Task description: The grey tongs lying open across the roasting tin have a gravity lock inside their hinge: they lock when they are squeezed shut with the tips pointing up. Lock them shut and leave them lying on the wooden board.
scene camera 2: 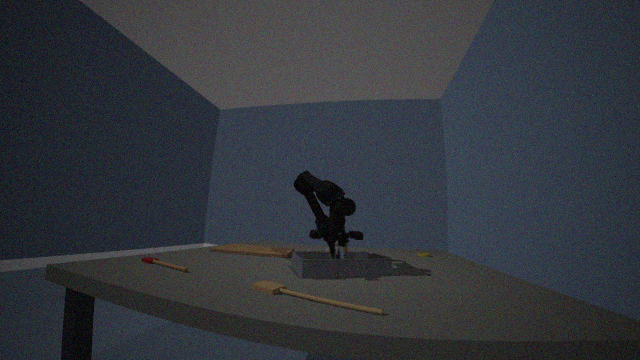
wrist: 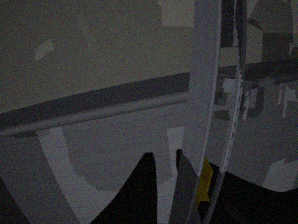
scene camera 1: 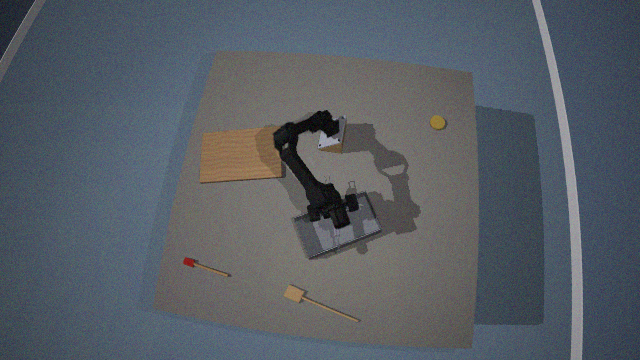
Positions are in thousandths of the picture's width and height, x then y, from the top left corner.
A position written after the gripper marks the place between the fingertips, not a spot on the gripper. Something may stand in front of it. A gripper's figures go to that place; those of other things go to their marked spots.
The gripper (scene camera 2: 524, 721) is 88 cm from the lens. A wooden board (scene camera 2: 413, 699): 114 cm from the lens. A roasting tin (scene camera 2: 484, 738) is 72 cm from the lens. The marked spots on the wooden board and the roasting tin are 45 cm apart.
